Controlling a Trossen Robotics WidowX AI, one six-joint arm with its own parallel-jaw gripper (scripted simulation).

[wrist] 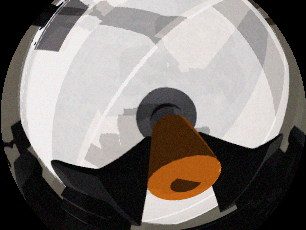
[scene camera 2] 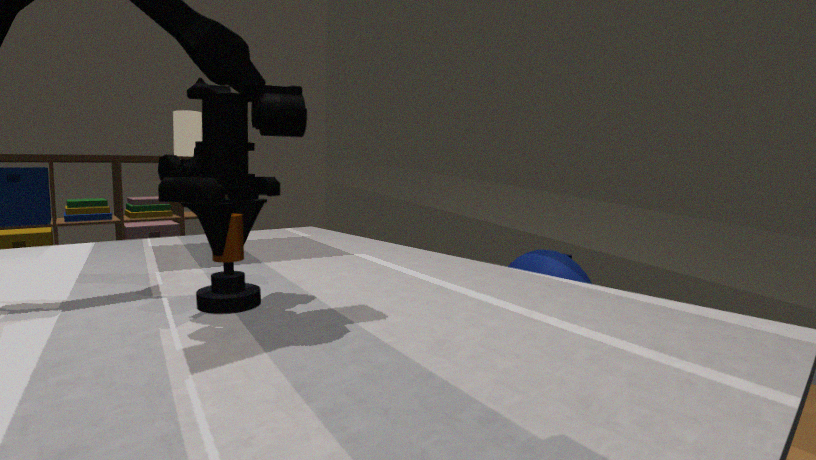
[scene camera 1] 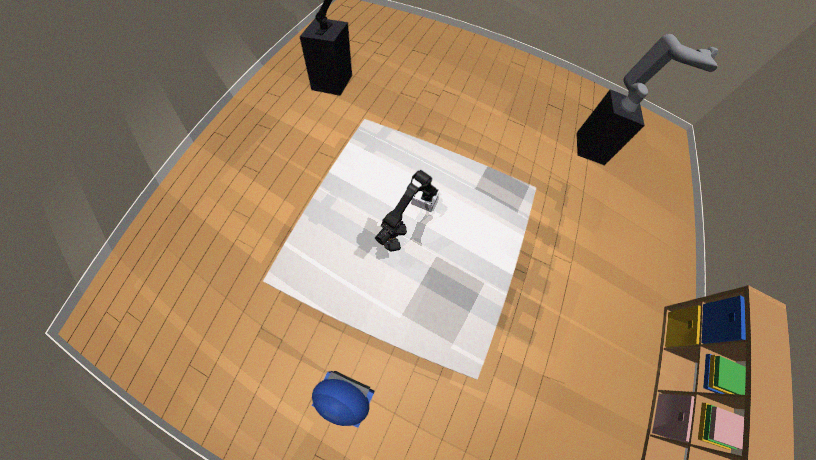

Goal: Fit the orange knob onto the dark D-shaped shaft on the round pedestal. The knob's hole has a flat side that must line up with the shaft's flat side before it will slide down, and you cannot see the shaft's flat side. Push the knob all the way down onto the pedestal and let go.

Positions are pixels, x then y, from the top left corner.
Labels:
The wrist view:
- my gripper: 173,139
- orange knob: 181,165, held by my gripper
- dark pedestal: 163,101
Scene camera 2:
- my gripper: 228,252
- orange knob: 233,251

